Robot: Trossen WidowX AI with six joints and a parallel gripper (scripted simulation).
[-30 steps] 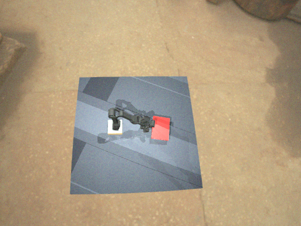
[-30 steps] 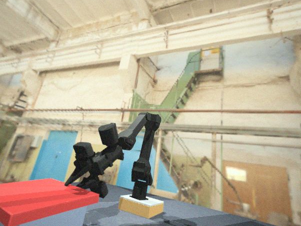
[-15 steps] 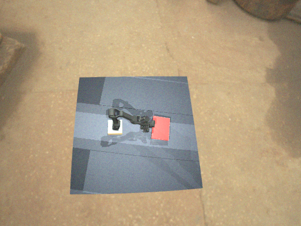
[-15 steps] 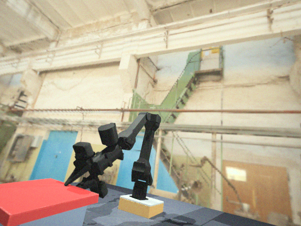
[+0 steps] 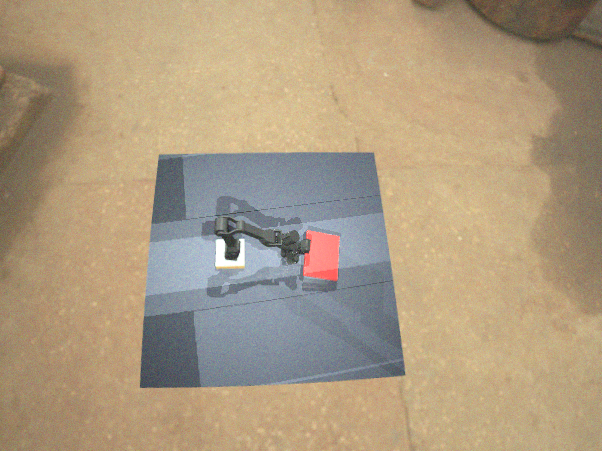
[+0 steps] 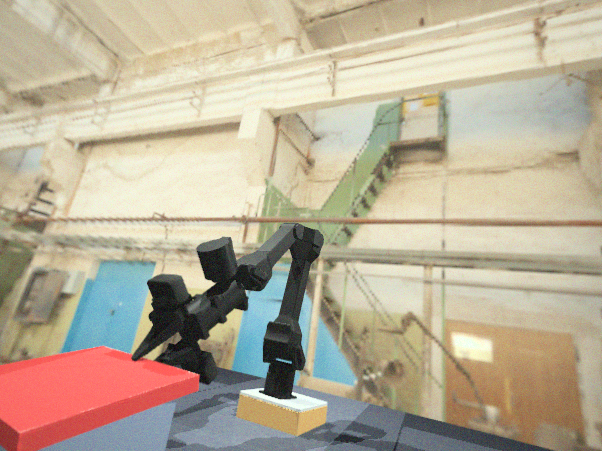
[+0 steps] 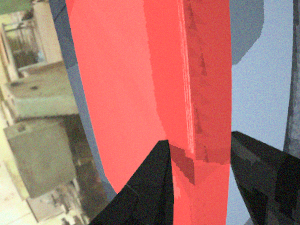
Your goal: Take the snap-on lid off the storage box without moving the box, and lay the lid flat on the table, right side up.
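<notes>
Now: gripper tip 8 cm short of the red lid and 1 cm above it.
</notes>
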